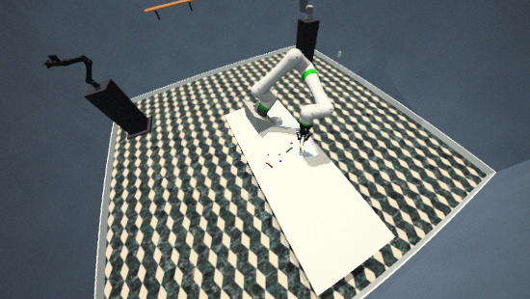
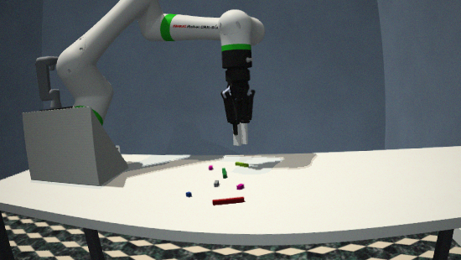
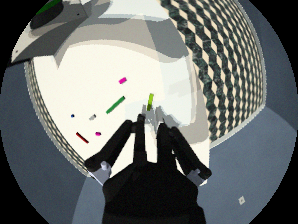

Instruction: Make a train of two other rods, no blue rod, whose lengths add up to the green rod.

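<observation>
Right now the lime rod is 10 cm below my hand. Round my hand: blue rod (6 cm behind, 31 cm to the right, 10 cm below); grey rod (2 cm behind, 21 cm to the right, 10 cm below); green rod (3 cm behind, 10 cm to the right, 10 cm below).
</observation>
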